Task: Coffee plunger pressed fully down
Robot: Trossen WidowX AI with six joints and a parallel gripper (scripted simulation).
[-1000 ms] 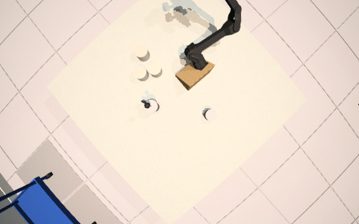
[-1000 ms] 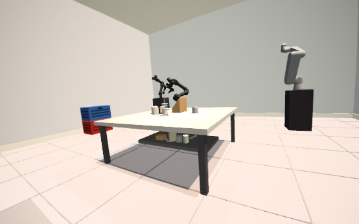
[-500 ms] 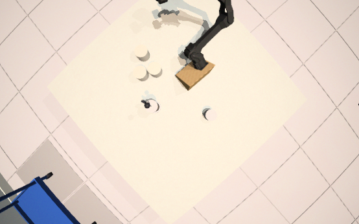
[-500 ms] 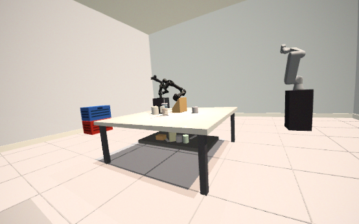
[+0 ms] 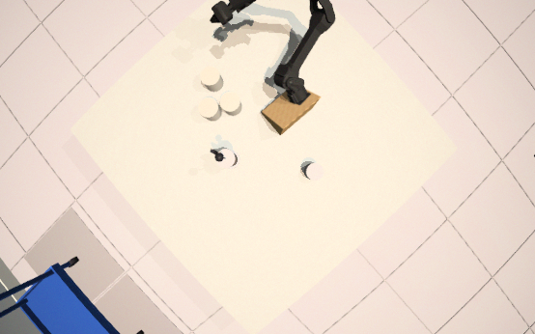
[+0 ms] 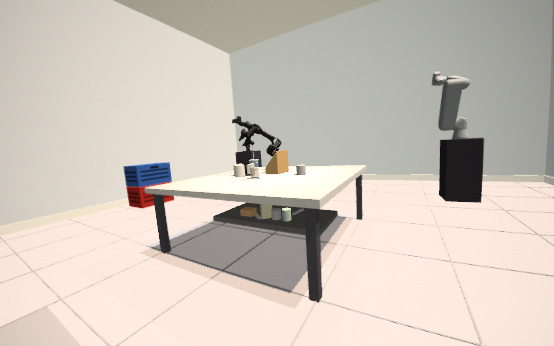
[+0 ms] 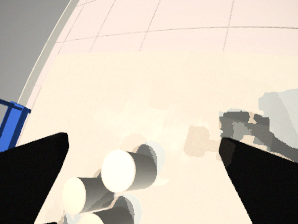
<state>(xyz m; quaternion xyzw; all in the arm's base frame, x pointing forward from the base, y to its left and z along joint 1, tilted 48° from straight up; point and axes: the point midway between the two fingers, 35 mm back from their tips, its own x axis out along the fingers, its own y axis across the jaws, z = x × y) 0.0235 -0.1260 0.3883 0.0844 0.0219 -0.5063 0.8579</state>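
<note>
Now: gripper tip 350 mm short of the coffee press, 330 mm to the right of it and 150 mm above it.
</note>
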